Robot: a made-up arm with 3 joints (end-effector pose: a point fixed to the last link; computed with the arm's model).
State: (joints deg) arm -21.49 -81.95 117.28
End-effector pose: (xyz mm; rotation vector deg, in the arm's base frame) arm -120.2 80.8 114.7 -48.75 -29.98 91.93
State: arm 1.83 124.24 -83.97
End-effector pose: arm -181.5 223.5 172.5 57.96 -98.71 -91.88
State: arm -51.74 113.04 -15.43
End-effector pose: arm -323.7 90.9 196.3 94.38 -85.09 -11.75
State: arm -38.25 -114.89 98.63
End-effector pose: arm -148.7 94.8 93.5 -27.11 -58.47 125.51
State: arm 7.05 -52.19 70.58
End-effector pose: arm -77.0 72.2 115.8 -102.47 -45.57 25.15
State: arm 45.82 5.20 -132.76
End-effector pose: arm -103.7 114.2 178.3 68.67 -36.87 -19.58
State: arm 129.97 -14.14 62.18
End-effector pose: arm 24.4 38.8 255.6 -31.01 12.87 -109.05
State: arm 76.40 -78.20 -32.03
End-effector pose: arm 16.4 14.9 259.4 122.29 11.70 81.06
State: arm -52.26 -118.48 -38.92
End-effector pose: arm -150.4 125.4 92.2 -43.97 -166.96 -0.11
